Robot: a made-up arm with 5 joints.
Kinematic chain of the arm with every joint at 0, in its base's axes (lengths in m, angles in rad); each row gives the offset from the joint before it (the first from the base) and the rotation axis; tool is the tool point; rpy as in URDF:
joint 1: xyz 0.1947 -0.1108 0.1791 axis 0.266 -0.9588 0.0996
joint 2: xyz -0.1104 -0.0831 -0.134 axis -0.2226 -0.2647 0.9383
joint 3: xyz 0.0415 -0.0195 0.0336 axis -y
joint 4: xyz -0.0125 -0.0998 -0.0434 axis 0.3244 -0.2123 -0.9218
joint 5: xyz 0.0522 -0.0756 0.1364 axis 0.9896 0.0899 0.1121
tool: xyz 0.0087 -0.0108 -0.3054 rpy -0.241 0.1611 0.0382
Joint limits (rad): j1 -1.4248..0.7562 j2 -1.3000..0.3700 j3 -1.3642..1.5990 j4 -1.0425..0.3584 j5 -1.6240..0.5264
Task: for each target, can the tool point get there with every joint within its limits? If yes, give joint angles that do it. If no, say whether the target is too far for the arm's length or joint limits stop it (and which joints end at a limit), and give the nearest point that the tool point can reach.
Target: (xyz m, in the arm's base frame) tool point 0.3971 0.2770 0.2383
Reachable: no: joint limits stop it (at a limit: joint 1, joint 2, joint 5) | nearest point 0.3587 -0.1437 0.1639 | short by 0.429 m
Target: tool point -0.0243 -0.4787 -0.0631
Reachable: yes | joints -0.3277 -0.2868 -0.2192 -0.2678 -0.2265
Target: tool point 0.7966 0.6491 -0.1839
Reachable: no: too far | nearest point 0.4000 -0.1533 0.0240 | short by 0.919 m
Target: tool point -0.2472 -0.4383 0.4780
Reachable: yes | joints -1.0037 -1.0215 0.3779 0.1421 -0.8481
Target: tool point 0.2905 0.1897 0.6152
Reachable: no: joint limits stop it (at a limit: joint 1, joint 2, joint 3, joint 5) | nearest point 0.3095 -0.1242 0.6809 | short by 0.321 m
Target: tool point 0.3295 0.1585 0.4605
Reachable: no: joint limits stop it (at a limit: joint 1, joint 2, joint 3, joint 4, joint 5) | nearest point 0.1090 -0.0340 0.4044 | short by 0.298 m
